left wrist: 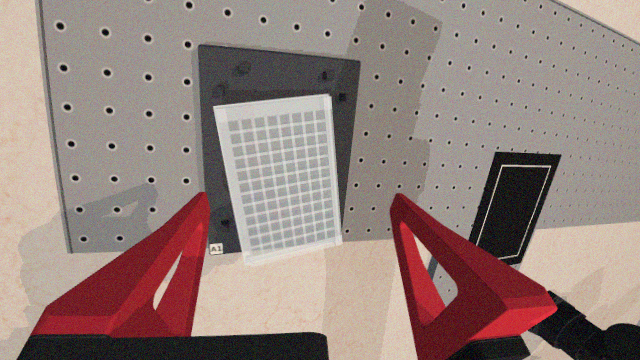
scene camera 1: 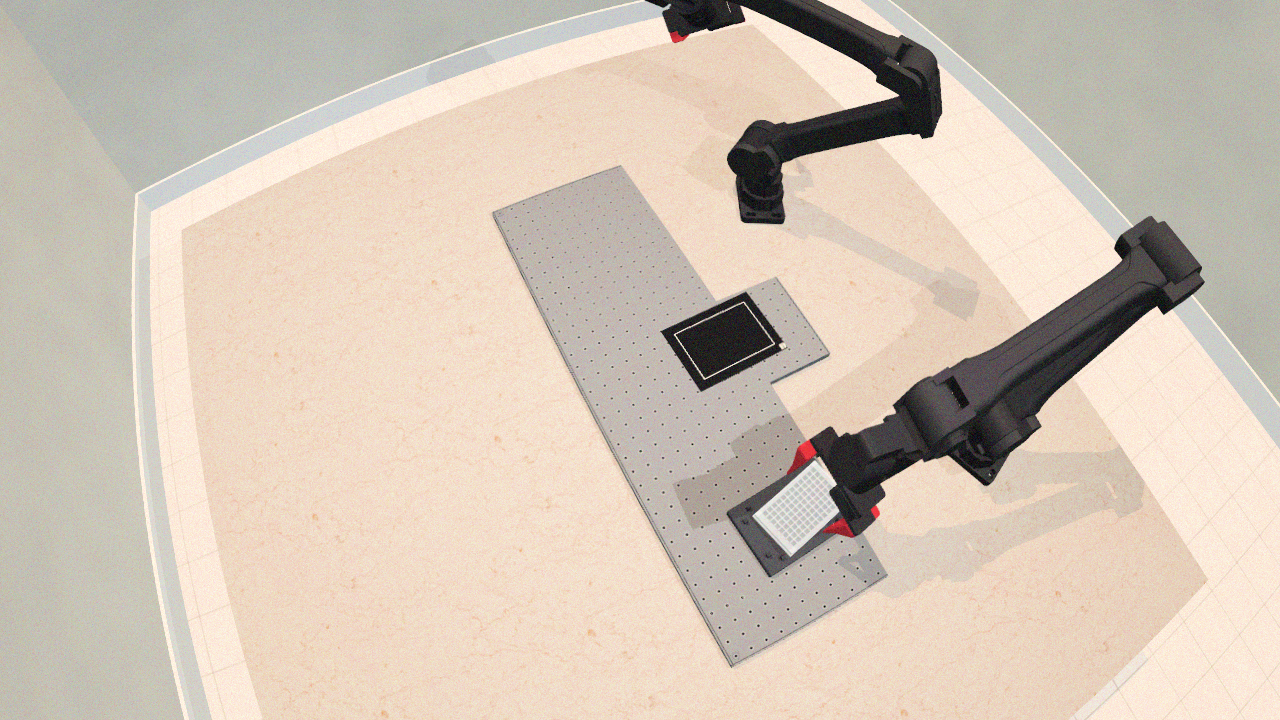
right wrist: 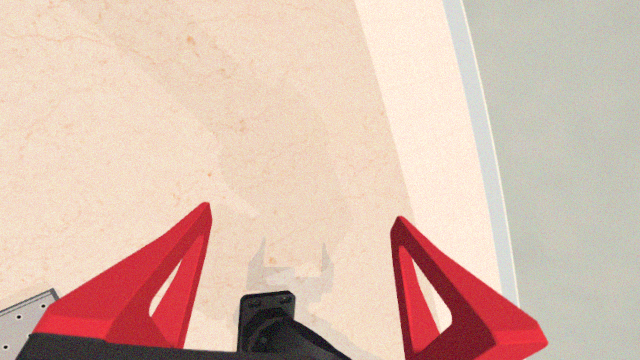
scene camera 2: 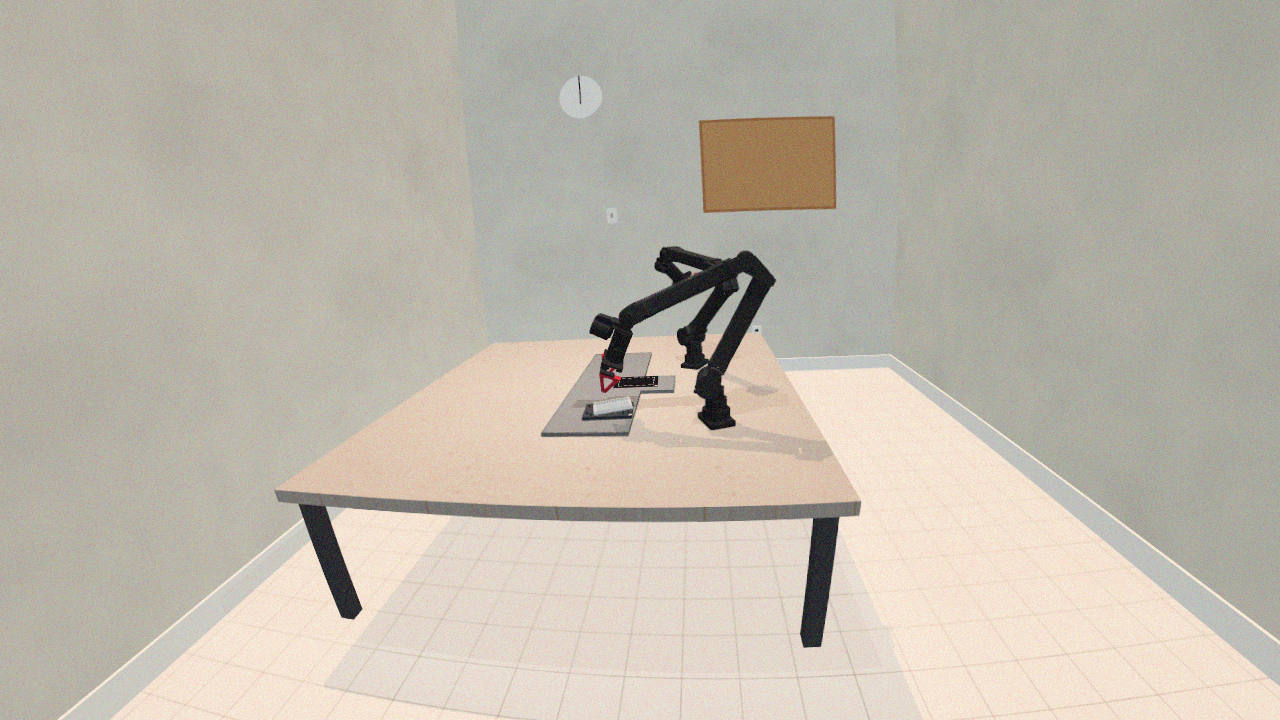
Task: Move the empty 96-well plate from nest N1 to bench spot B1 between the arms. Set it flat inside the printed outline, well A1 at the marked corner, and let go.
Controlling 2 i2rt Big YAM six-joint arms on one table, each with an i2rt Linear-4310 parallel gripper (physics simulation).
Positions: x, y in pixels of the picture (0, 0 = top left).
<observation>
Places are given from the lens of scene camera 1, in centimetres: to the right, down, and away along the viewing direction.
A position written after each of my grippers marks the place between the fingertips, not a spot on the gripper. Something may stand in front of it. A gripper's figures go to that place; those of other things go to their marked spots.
my left gripper (scene camera 1: 807, 501): 23, 19, 93
white well plate (scene camera 1: 792, 517): 22, 23, 100
</observation>
